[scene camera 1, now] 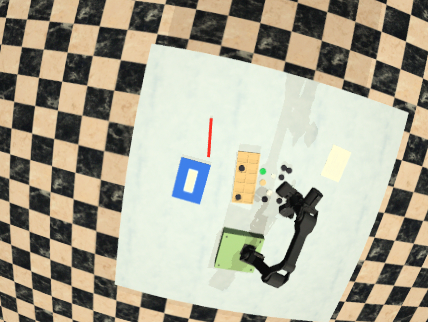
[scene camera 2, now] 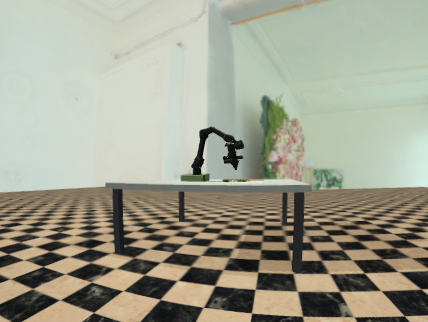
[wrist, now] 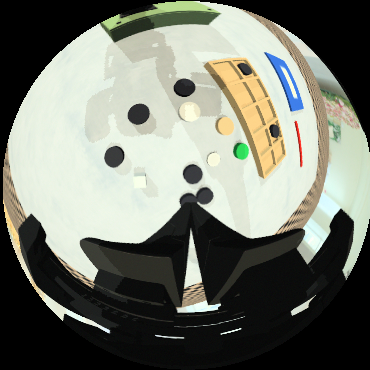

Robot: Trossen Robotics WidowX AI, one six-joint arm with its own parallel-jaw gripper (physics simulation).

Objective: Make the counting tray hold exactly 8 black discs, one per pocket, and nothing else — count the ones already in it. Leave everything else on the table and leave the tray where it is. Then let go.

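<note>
The tan counting tray point(scene camera 1: 251, 156) point(wrist: 232, 95) holds two black discs, one in an end pocket point(scene camera 1: 238, 197) point(wrist: 244, 68) and one towards the other end point(scene camera 1: 241, 168) point(wrist: 274, 131). Its other pockets look empty in the wrist view. Several loose black discs lie beside it, including one nearest the green base point(scene camera 1: 264, 199) point(wrist: 184, 87), two at the left in the wrist view point(wrist: 138, 114) point(wrist: 114, 156), and a close group point(wrist: 192, 174) point(wrist: 204, 195). My gripper point(scene camera 2: 236, 168) point(wrist: 189, 207) is shut and empty, above the table; its fingertips partly cover one disc point(wrist: 188, 199) in the wrist view.
A green disc point(scene camera 1: 263, 171) point(wrist: 241, 151), a tan disc point(scene camera 1: 263, 182) point(wrist: 225, 126), two cream discs point(wrist: 189, 111) point(wrist: 213, 159) and a white cube point(wrist: 140, 180) lie among them. A blue frame point(scene camera 1: 178, 178) point(wrist: 279, 75), red bar point(scene camera 1: 210, 137) point(wrist: 299, 142) and cream sheet point(scene camera 1: 336, 163) lie farther out.
</note>
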